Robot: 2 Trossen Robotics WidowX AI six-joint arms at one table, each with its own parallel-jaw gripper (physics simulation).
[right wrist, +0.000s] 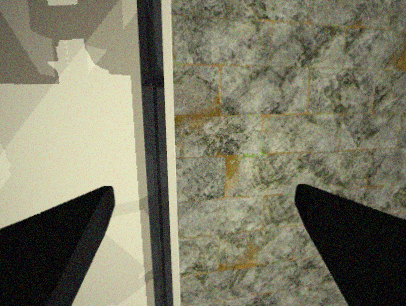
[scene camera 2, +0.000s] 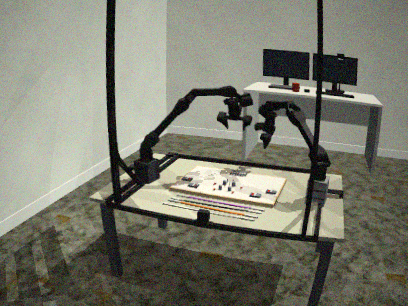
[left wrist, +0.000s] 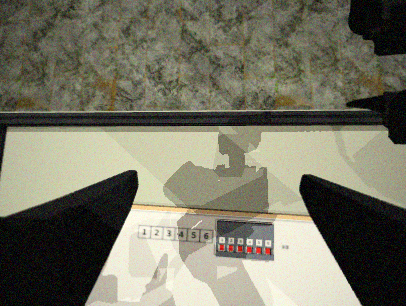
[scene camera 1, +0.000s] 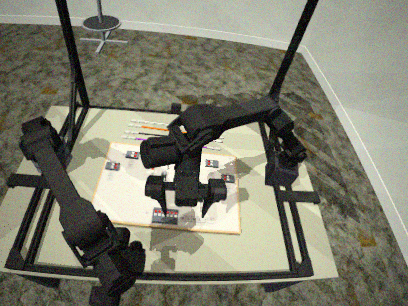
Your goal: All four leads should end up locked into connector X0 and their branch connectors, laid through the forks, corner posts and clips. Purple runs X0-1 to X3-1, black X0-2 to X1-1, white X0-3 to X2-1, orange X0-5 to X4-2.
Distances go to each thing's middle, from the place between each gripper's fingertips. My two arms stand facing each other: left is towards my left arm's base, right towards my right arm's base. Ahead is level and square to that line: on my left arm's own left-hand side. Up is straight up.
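Measured from the harness board [scene camera 1: 120, 194], my left gripper is 220 mm past it, and it is also 230 mm above the board and 40 mm to the left of it.
My right hand, for its part, is 120 mm above the harness board and 120 mm to the right of it, and 350 mm past it.
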